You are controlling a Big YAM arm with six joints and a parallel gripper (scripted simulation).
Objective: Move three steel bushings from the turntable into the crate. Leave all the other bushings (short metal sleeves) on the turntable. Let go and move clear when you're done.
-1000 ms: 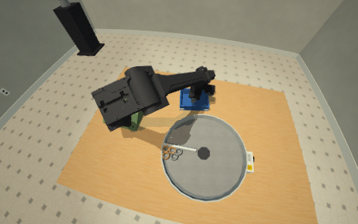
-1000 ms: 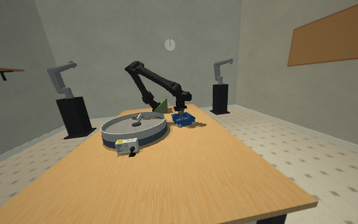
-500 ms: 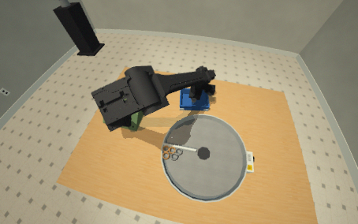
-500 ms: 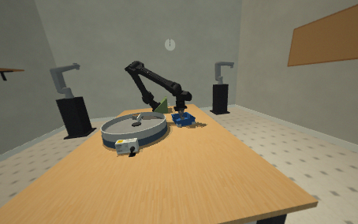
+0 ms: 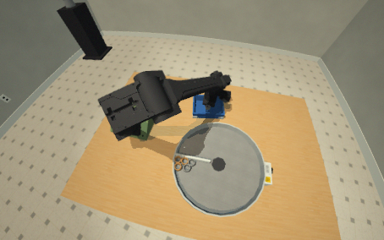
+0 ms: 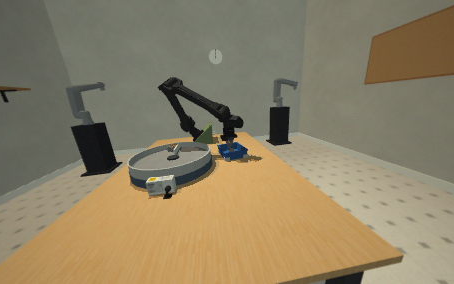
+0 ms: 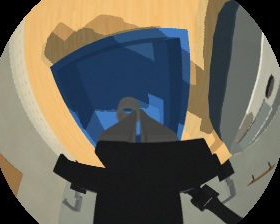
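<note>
My gripper is now 1 cm to the right of the blue crate and 1 cm above it. Also, from my hand: grey turntable 8 cm ahead, 34 cm to the right, 1 cm above.
</note>
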